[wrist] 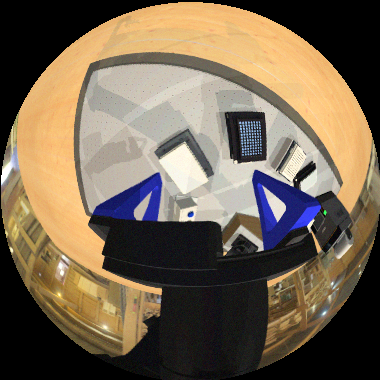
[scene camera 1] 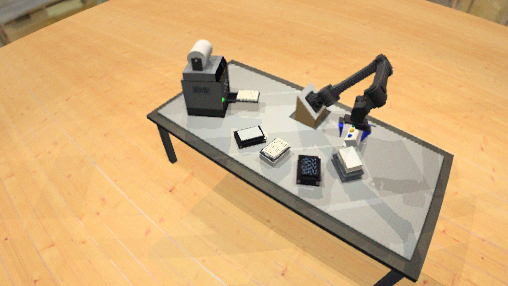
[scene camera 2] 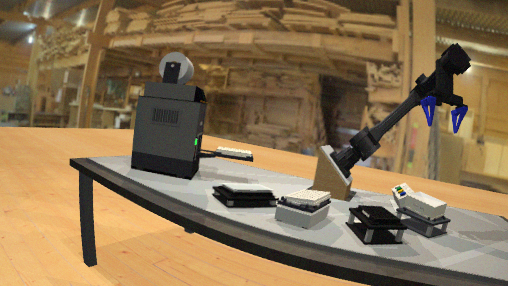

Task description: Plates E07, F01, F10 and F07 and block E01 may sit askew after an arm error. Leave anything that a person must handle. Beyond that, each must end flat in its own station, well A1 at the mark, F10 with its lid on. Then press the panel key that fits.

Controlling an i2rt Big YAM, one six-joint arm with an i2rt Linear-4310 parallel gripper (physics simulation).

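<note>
My gripper (scene camera 1: pixel 353 136) (scene camera 2: pixel 443 128) (wrist: pixel 207 174) is open and empty, high above the table near the key panel (scene camera 1: pixel 352 142) (scene camera 2: pixel 400 192) (wrist: pixel 186 207). A white block-like piece (scene camera 1: pixel 351 159) (scene camera 2: pixel 425 205) (wrist: pixel 184 167) sits on the grey stand at the right. A black plate with blue wells (scene camera 1: pixel 310 165) (scene camera 2: pixel 381 215) (wrist: pixel 251 137) is on a black stand. A pale plate with wells (scene camera 1: pixel 276 149) (scene camera 2: pixel 308 198) (wrist: pixel 292 160) is on a light base. A white-topped plate (scene camera 1: pixel 250 133) (scene camera 2: pixel 245 187) is on a low black stand. Labels and small tilts are unreadable.
A dark machine (scene camera 1: pixel 205 94) (scene camera 2: pixel 168 131) (wrist: pixel 331 220) with a white roll stands at the far left. Its extended tray bears another pale plate (scene camera 1: pixel 248 95) (scene camera 2: pixel 234 151). The arm's wooden wedge mount (scene camera 1: pixel 308 116) (scene camera 2: pixel 330 183) stands at the rear edge beside the panel.
</note>
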